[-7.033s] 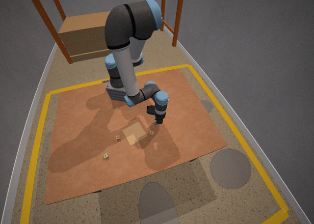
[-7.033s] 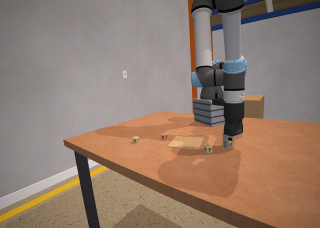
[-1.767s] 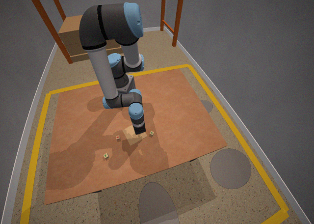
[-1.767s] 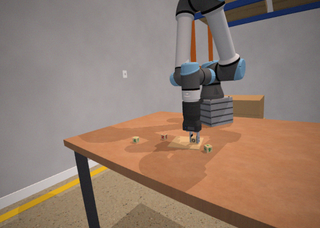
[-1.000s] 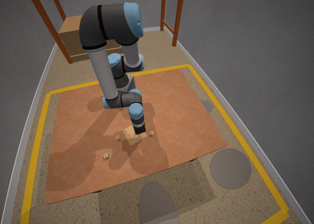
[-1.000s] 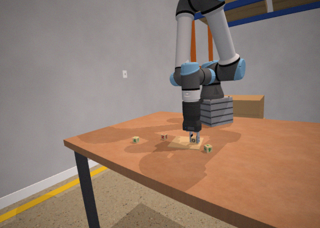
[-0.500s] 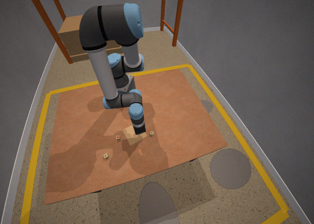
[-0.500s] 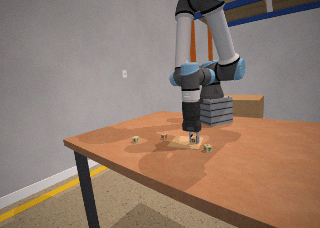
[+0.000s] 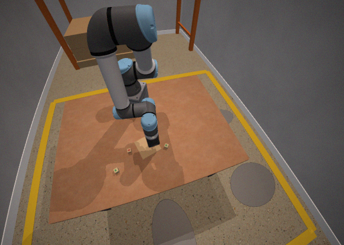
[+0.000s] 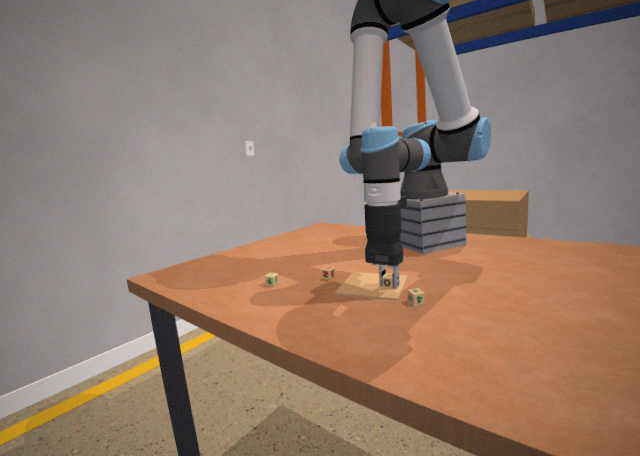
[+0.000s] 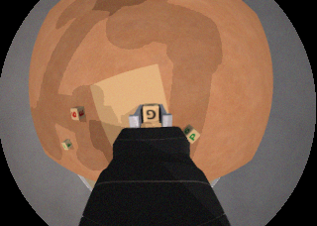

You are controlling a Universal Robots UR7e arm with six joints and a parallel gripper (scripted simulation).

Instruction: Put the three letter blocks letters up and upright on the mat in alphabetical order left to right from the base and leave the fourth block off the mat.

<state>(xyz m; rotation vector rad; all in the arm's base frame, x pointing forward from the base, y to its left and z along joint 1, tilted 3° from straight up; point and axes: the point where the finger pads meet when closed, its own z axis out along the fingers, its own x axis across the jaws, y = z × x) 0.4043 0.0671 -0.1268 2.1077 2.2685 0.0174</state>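
Now: the tan mat 40 mm to the right of my hand and 20 mm below it.
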